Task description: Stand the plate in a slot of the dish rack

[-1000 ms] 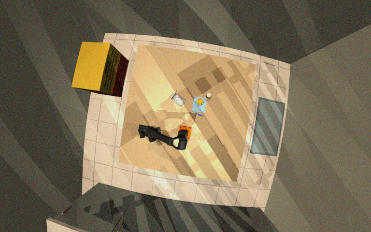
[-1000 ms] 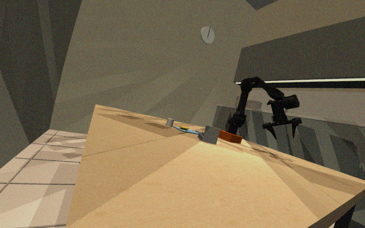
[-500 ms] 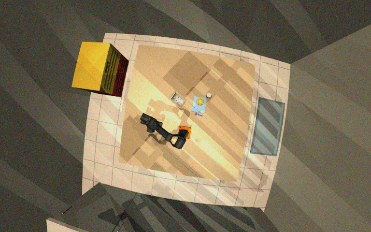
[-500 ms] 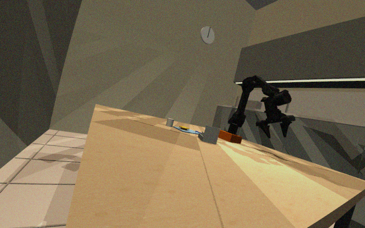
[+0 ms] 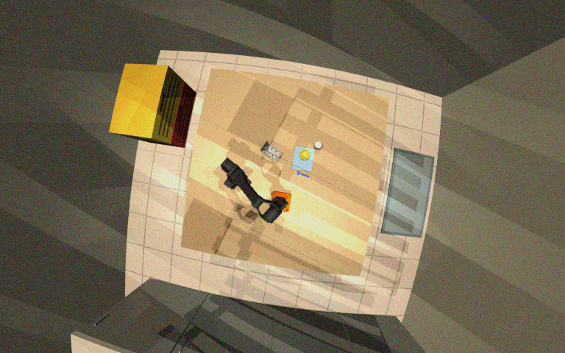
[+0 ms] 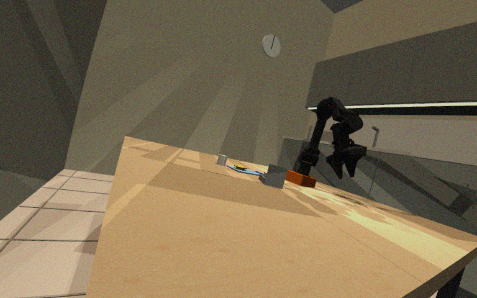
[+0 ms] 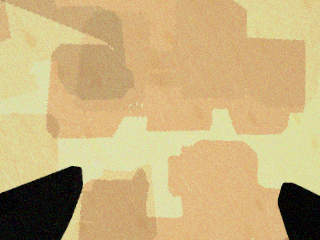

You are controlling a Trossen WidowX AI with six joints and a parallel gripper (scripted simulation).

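Right now my gripper tip is 44 cm to the left of the plate, 13 cm short of it and 8 cm above it. Round my gripper tip: blue spoon (42 cm to the right, 10 cm below); then light blue mat (43 cm to the right, 10 cm below, 10 cm ahead); then dish rack (22 cm to the right, 15 cm ahead, 8 cm below).
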